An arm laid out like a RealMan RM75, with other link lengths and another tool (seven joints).
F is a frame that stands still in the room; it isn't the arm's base.
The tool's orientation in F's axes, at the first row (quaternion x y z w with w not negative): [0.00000 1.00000 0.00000 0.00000]
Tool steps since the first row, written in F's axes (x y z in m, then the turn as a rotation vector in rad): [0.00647 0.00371 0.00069 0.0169 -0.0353 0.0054]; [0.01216 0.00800 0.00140 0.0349 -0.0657 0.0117]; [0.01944 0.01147 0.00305 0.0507 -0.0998 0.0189]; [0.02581 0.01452 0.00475 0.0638 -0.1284 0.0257]
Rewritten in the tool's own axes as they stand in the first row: [-0.00647 0.00371 -0.00069 -0.0169 -0.0353 -0.0054]; [-0.01216 0.00800 -0.00140 -0.0349 -0.0657 -0.0117]; [-0.01944 0.01147 -0.00305 -0.0507 -0.0998 -0.0189]; [-0.02581 0.01452 -0.00475 -0.0638 -0.1284 -0.0257]
